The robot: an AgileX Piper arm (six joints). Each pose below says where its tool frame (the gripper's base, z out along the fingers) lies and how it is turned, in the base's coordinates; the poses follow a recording.
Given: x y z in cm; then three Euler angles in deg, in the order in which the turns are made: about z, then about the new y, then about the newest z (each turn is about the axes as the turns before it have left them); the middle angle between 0 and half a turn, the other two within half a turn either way.
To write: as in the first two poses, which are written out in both.
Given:
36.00, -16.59, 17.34, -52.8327, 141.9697, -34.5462
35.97, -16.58, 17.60, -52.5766, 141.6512, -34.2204
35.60, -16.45, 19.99, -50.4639, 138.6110, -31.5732
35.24, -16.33, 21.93, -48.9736, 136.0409, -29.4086
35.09, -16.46, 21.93, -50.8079, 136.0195, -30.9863
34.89, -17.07, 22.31, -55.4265, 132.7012, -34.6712
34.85, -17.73, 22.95, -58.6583, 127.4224, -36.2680
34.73, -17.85, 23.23, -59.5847, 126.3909, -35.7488
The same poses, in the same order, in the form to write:
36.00, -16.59, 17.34; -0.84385, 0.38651, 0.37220; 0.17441, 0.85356, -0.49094; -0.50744, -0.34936, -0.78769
35.97, -16.58, 17.60; -0.84070, 0.38866, 0.37705; 0.17324, 0.85276, -0.49274; -0.51304, -0.34893, -0.78425
35.60, -16.45, 19.99; -0.81068, 0.40701, 0.42088; 0.15966, 0.84528, -0.50991; -0.56330, -0.34618, -0.75024
35.24, -16.33, 21.93; -0.78206, 0.42518, 0.45564; 0.15075, 0.83848, -0.52367; -0.60470, -0.34085, -0.71984
35.09, -16.46, 21.93; -0.78884, 0.43032, 0.43882; 0.15277, 0.82886, -0.53819; -0.59531, -0.35751, -0.71958
34.89, -17.07, 22.31; -0.78491, 0.45827, 0.41703; 0.13644, 0.78436, -0.60512; -0.60440, -0.41806, -0.67818
34.85, -17.73, 22.95; -0.76009, 0.50163, 0.41308; 0.11076, 0.72640, -0.67829; -0.64031, -0.46981, -0.60769
34.73, -17.85, 23.23; -0.74760, 0.52441, 0.40754; 0.11947, 0.70979, -0.69420; -0.65332, -0.47030, -0.59329

